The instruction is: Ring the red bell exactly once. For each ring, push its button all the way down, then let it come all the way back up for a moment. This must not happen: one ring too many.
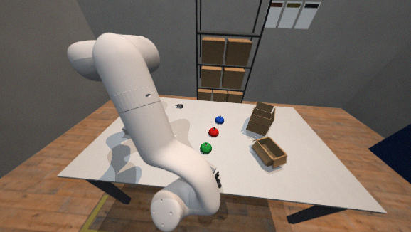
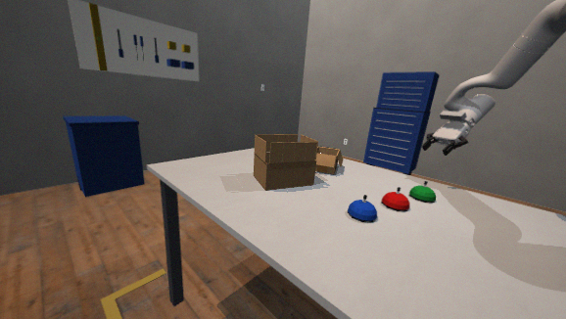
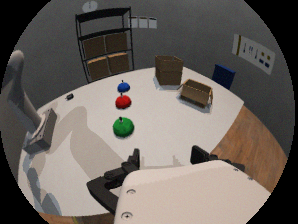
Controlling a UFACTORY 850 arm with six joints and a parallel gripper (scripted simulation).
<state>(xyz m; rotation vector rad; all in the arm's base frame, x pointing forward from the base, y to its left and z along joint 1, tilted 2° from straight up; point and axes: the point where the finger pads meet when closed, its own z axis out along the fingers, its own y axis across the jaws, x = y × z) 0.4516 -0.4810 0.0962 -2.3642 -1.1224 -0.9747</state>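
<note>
Right now my hand is 360 mm to the right of the red bell, 120 mm above it and 90 mm short of it. From my hand the other things lie so: blue bell: 500 mm to the left, 170 mm ahead, 120 mm below; dark object: 740 mm to the left, 220 mm behind, 140 mm below; green bell: 220 mm to the left, 120 mm below, 10 mm ahead.
</note>
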